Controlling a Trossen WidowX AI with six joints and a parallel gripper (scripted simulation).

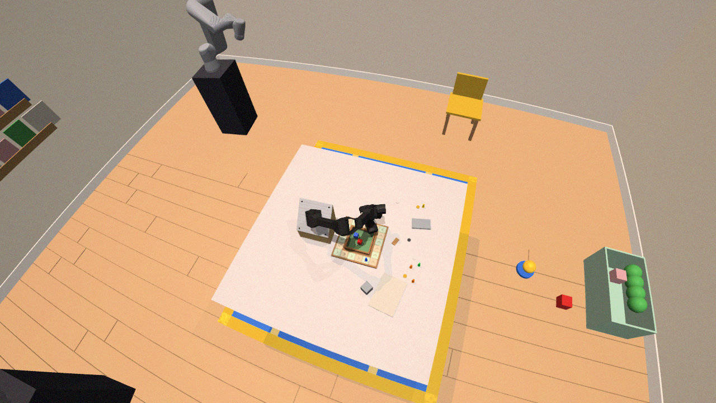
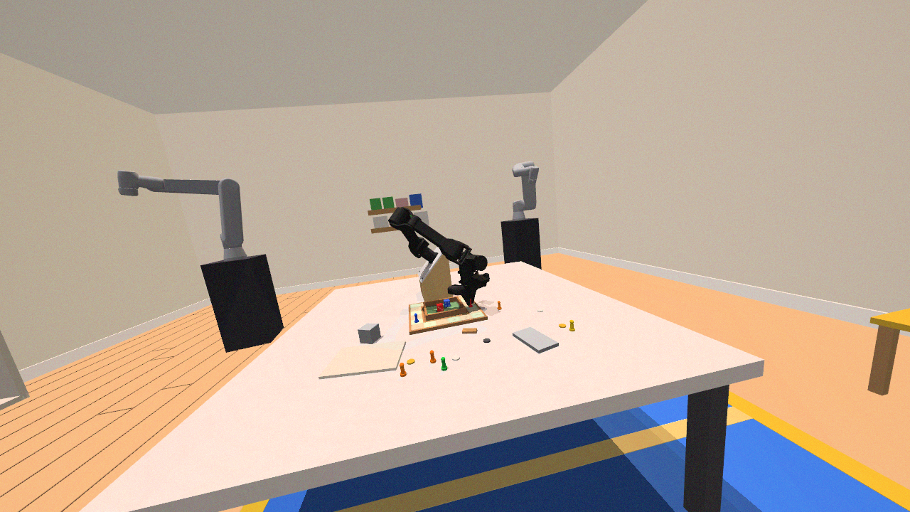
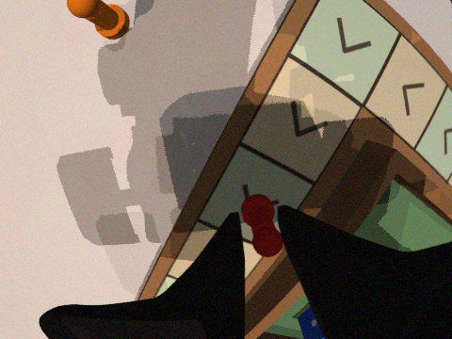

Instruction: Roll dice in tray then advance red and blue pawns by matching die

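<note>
Now: gripper tip 23 cm to the left of the blue pawn, 3 cm short of it and 1 cm below it. From my gripper tip the other things lie so: red pawn: 1 cm above; brown block: 18 cm ahead, 7 cm to the right, 2 cm below; green tray: 11 cm to the right, 3 cm behind, 1 cm below.
</note>
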